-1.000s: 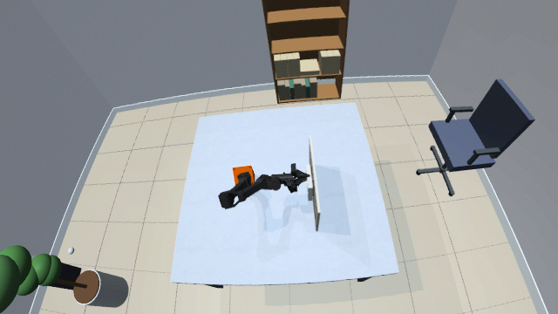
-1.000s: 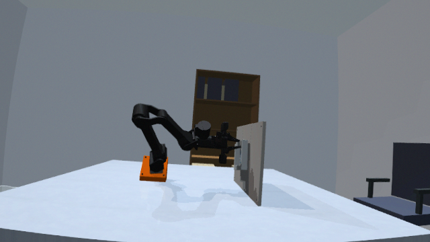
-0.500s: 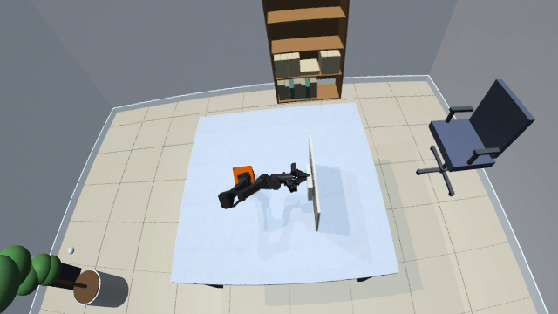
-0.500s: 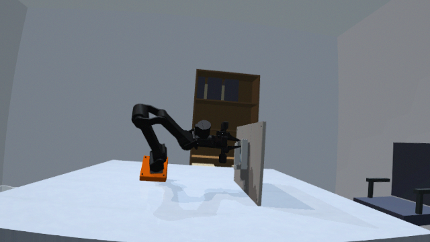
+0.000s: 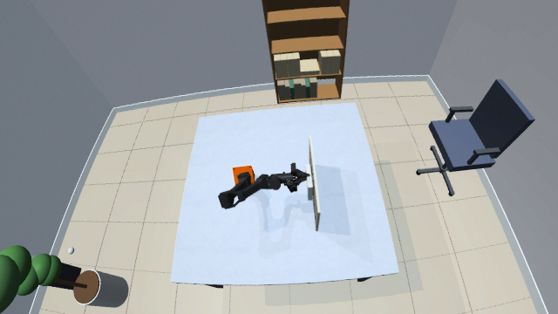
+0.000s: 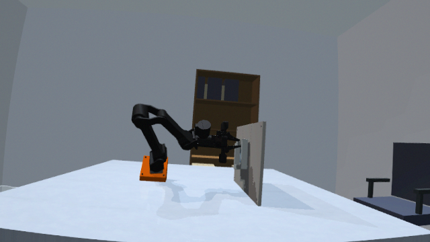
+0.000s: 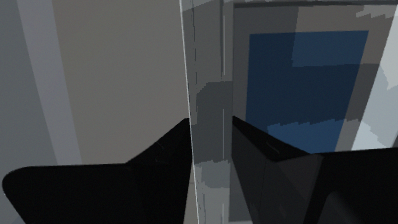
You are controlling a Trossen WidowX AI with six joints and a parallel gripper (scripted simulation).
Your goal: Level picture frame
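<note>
The picture frame is 5 cm below my gripper tip and 1 cm to the right of it. The rest, counted from my gripper tip: wall panel: 6 cm below, 2 cm to the right, 1 cm ahead.
</note>
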